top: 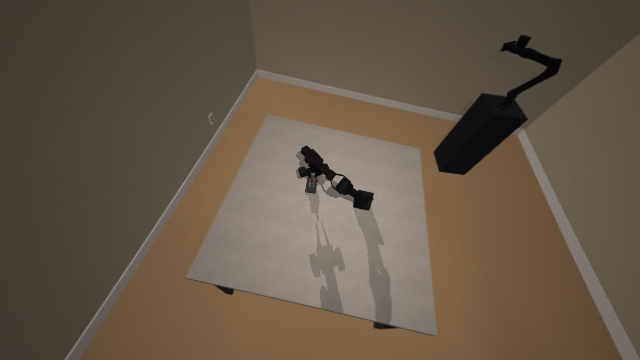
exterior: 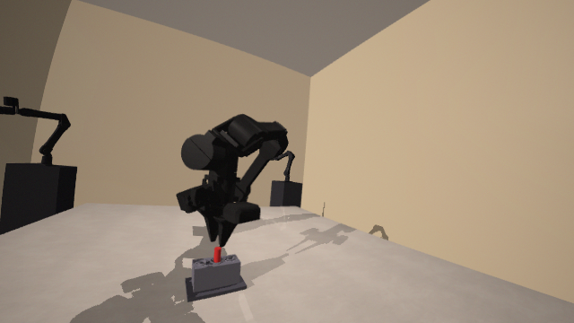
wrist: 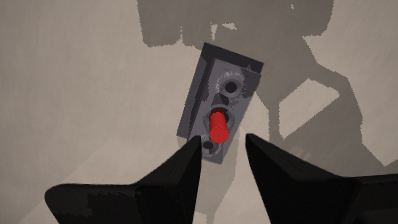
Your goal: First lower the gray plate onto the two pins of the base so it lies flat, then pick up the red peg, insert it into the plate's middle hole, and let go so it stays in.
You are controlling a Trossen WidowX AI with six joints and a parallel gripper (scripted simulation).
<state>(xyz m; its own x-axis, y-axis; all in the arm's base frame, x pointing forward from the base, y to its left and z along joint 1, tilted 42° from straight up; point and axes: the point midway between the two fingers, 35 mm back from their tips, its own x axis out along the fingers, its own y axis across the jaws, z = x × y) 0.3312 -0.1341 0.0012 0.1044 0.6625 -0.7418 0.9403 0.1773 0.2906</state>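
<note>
The red peg lies 5 cm below my gripper tip. Also, from my gripper tip: base 9 cm below; then gray plate 5 cm below.
</note>
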